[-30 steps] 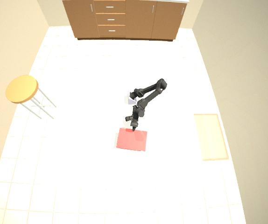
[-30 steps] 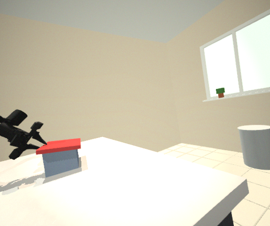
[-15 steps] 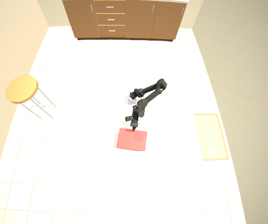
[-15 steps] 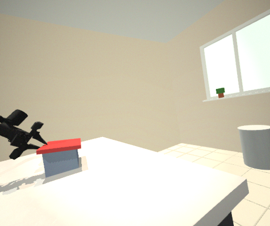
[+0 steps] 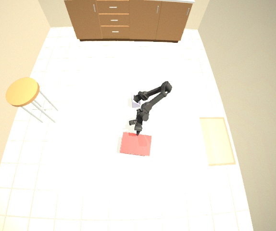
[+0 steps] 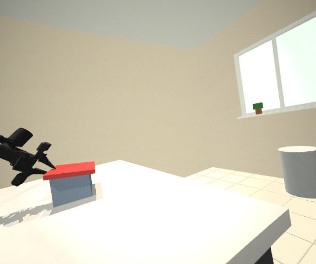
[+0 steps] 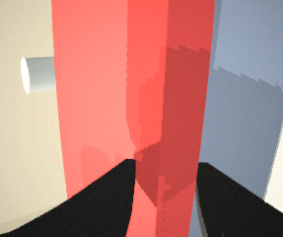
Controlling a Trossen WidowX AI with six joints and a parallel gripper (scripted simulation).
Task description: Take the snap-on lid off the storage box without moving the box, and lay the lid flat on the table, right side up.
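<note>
Right now my gripper tip is 8 cm short of the red lid. Round my gripper tip: storage box: 7 cm ahead, 6 cm below.
</note>
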